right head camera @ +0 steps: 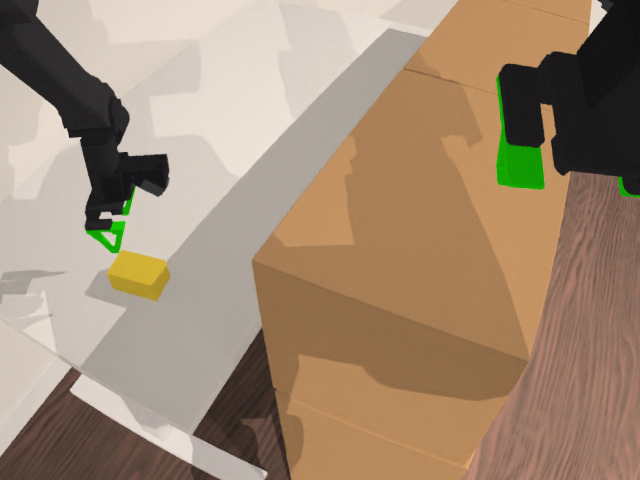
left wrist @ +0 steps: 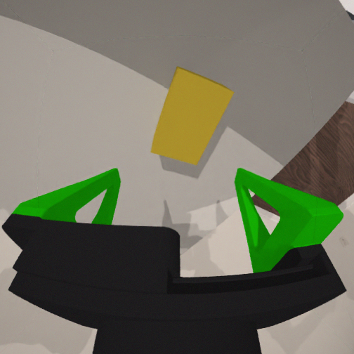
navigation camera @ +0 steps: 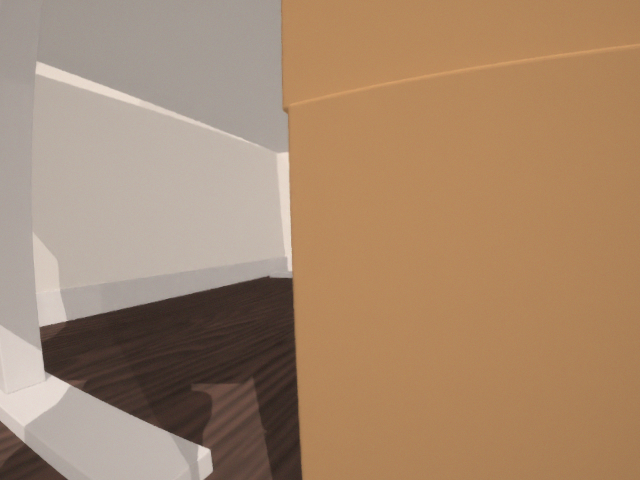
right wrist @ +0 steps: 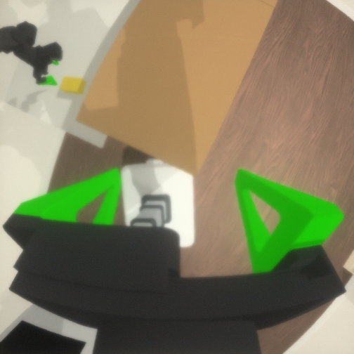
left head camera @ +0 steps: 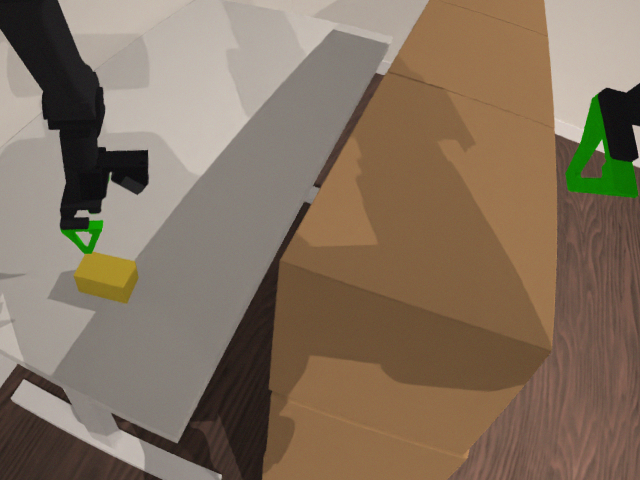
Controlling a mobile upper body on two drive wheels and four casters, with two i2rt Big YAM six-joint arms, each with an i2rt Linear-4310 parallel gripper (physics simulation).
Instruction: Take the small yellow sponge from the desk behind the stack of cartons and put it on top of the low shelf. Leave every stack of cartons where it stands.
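Frame: origin at the left arm's base, x ahead, y left, z up, level; metres.
Seen in the pictures: left gripper, fingertip midpoint: (right head camera: 120,233) (left head camera: 90,232); right gripper, fingertip midpoint: (right head camera: 563,180) (left head camera: 614,188).
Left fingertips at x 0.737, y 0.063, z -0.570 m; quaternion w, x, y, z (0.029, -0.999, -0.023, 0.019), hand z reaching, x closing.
Note:
Offsets run from my left fingertips to a thing's top centre. Level surfaces: height alone.
The small yellow sponge {dx -0.015, dy -0.013, dz -0.075 m} (left head camera: 105,276) (right head camera: 138,273) (left wrist: 192,117) (right wrist: 73,85) lies on the white-grey desk {dz -0.120 m} (left head camera: 206,248) (right head camera: 196,320) (left wrist: 100,110). My left gripper (left head camera: 95,232) (right head camera: 120,232) (left wrist: 177,174) (right wrist: 56,74) is open and empty, above the desk near the sponge; in the left wrist view the sponge lies beyond the fingertips, tilted. The stack of brown cartons {dx -0.155, dy -0.511, dz +0.240 m} (left head camera: 413,206) (right head camera: 392,206) (right wrist: 150,90) (navigation camera: 465,258) stands beside the desk's long edge. My right gripper (right head camera: 575,190) (right wrist: 177,175) is open and empty, off to the right, far from the sponge. The low shelf cannot be made out.
A white desk foot (left head camera: 41,403) (right head camera: 103,403) (navigation camera: 118,428) rests on the dark wooden floor {dz -0.840 m} (left head camera: 594,310) (right wrist: 300,100) (navigation camera: 180,330). A narrow gap separates desk and cartons. A white plate (right wrist: 182,225) with a grey jointed part shows below the cartons in the right wrist view.

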